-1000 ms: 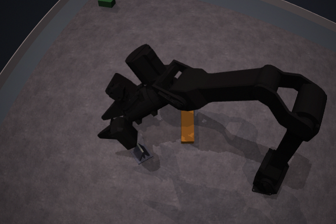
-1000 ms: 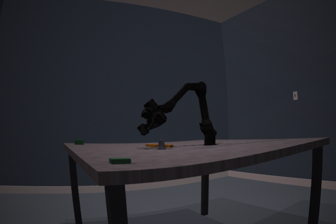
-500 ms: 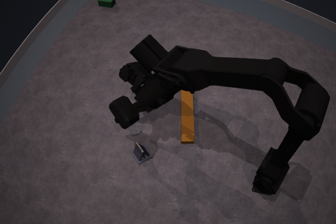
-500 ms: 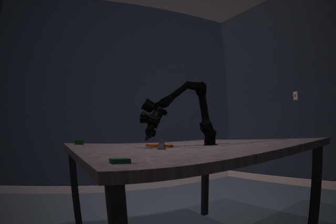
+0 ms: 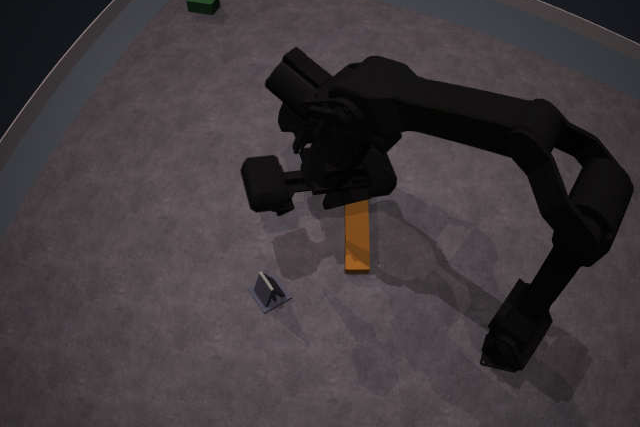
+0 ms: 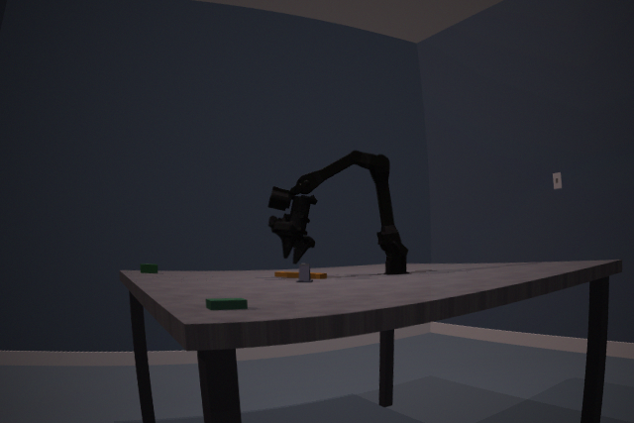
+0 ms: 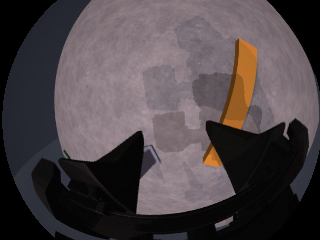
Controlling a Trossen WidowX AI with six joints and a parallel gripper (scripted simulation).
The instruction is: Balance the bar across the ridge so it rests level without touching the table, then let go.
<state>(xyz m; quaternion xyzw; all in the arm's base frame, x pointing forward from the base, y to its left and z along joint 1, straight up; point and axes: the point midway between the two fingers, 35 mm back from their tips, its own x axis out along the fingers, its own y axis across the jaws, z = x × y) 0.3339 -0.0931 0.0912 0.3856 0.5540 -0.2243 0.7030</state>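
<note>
My gripper tip is 6 cm to the left of the orange bar, 6 cm past it and 5 cm above it. From my gripper tip the other things lie so: flat green block: 59 cm to the left, 40 cm ahead, 5 cm below.
</note>
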